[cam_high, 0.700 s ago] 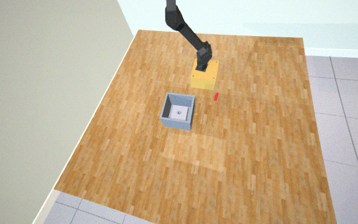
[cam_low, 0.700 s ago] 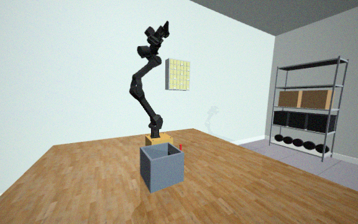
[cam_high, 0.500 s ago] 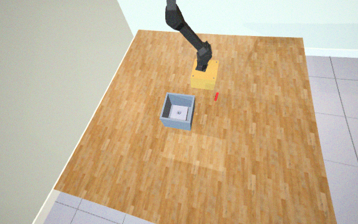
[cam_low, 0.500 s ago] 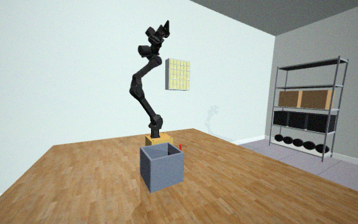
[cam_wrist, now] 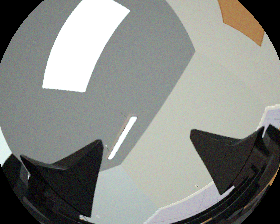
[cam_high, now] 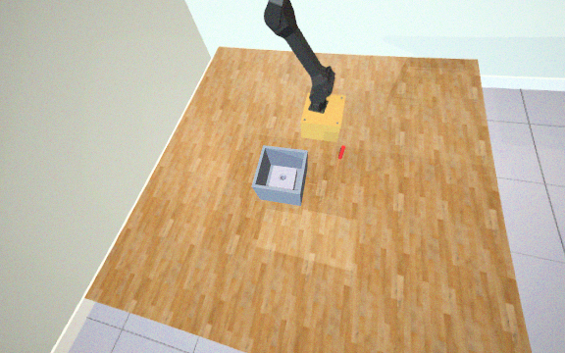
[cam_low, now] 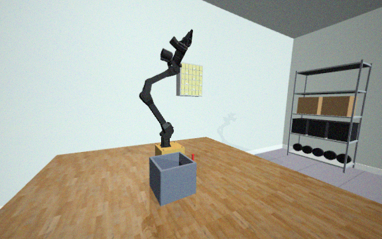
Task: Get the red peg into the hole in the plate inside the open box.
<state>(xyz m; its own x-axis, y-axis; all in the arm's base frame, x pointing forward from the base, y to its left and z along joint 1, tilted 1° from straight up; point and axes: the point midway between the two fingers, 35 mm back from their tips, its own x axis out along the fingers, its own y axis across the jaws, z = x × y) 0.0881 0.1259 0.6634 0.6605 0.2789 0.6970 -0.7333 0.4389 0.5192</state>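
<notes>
Now: the red peg 2 cm ahead of my gripper tip, 2 cm to the left of it and 75 cm below it.
</notes>
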